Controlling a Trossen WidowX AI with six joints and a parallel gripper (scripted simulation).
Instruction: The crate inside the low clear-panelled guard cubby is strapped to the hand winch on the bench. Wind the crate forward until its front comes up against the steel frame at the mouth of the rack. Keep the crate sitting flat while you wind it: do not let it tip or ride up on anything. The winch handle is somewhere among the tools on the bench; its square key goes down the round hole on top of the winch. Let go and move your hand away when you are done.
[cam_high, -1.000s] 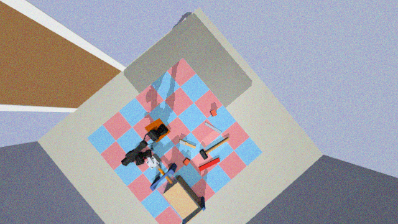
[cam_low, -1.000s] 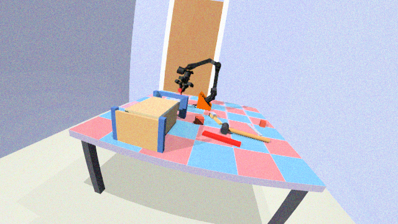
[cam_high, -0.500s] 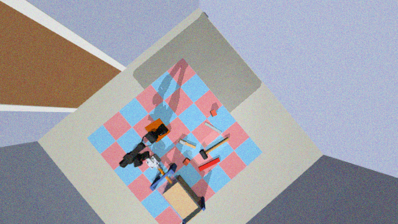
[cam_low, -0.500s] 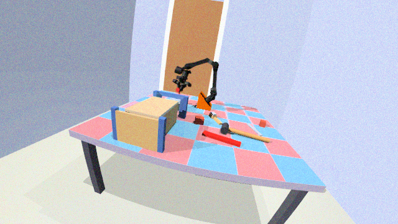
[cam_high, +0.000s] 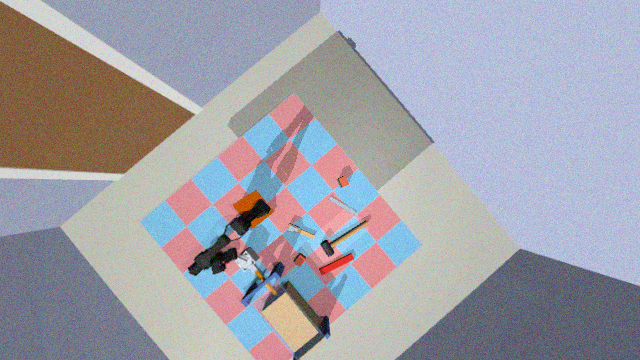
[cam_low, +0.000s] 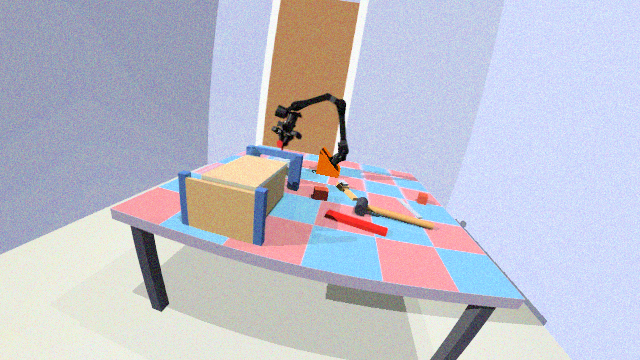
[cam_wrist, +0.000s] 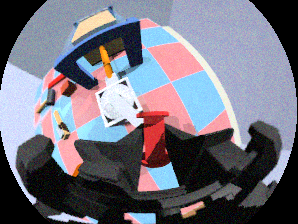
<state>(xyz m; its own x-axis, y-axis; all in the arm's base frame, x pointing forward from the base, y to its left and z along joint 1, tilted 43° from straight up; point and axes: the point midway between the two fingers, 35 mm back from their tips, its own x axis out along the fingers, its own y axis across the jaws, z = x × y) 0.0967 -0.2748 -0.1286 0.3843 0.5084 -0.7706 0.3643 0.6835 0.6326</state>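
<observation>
Now: gripper tip 24 cm short of the blue steel frame, 5 cm to the right of it and 3 cm above it. Round my gripper tip: winch (6 cm ahead, 4 cm to the left, 10 cm below); then dark red knob (1 cm behind); then brush (15 cm ahead, 40 cm to the left, 12 cm below).
</observation>
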